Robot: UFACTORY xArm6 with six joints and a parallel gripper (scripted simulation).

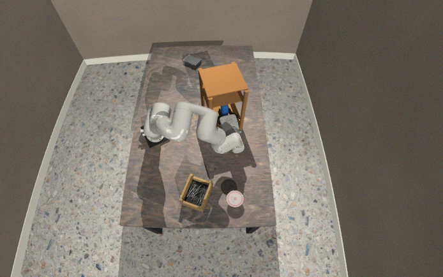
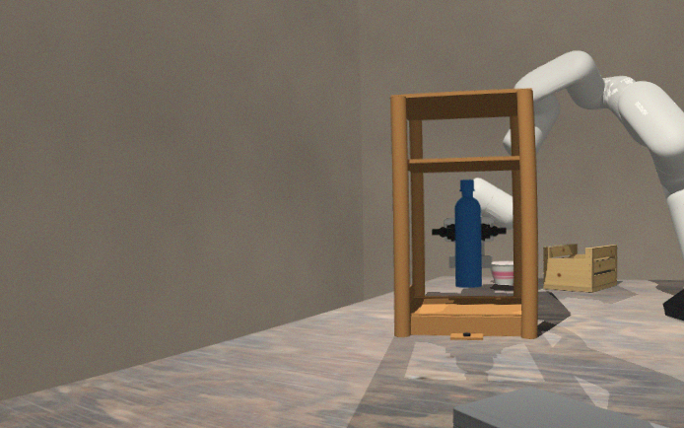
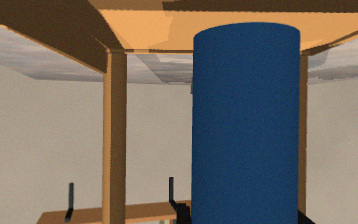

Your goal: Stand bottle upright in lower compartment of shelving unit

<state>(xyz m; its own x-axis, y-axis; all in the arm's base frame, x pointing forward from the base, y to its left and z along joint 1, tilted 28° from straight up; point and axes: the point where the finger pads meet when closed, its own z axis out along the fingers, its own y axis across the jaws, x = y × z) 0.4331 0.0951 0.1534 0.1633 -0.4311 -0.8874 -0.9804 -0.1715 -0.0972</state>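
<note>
The orange shelving unit is 60 mm to the left of my hand, 30 mm above it and 10 mm behind it. Also, from my hand: pink-rimmed white bowl: 520 mm to the right, 130 mm below, 30 mm behind; then grey block: 640 mm to the left, 150 mm behind, 130 mm below.
</note>
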